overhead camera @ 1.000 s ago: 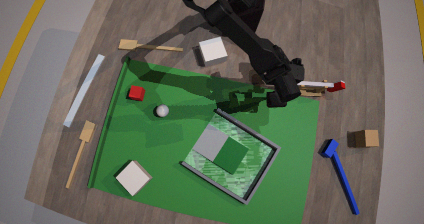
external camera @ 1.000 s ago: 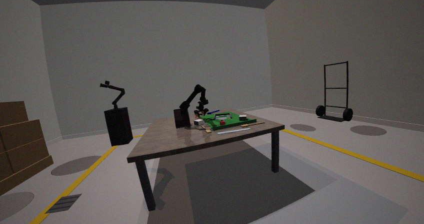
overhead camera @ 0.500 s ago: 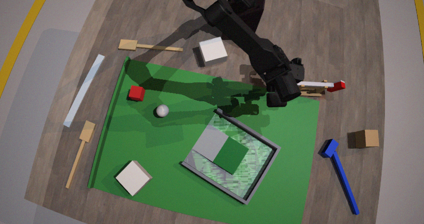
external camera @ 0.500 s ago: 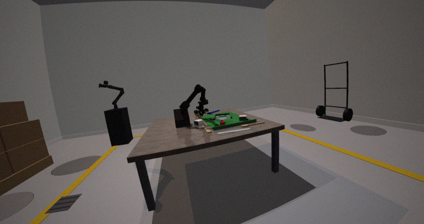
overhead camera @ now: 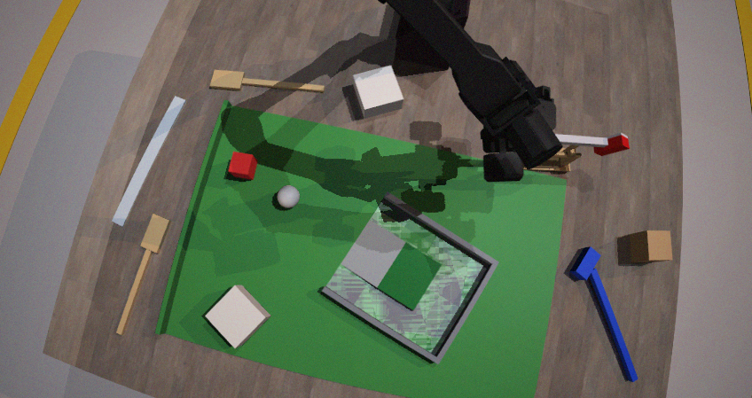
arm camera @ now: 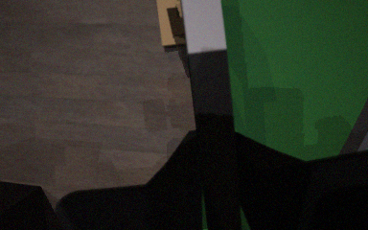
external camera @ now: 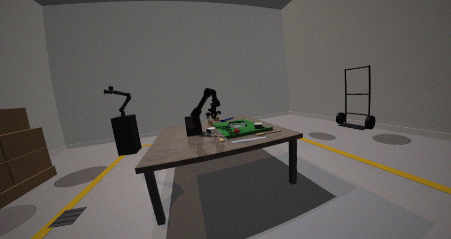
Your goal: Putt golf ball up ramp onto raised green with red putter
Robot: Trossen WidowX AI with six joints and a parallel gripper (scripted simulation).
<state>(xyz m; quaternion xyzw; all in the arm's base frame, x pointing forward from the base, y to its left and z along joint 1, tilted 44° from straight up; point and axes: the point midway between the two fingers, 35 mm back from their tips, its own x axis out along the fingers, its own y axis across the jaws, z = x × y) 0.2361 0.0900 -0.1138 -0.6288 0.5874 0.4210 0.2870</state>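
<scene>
My gripper tip is now 11 cm to the right of the red putter, 3 cm below it and 3 cm past it. From my gripper tip the other things lie so: green mat: 25 cm ahead, 18 cm to the right, 9 cm below; then wooden stand: 13 cm to the left, 6 cm below, 3 cm behind; then white golf ball: 35 cm to the right, 17 cm ahead, 7 cm below.
</scene>
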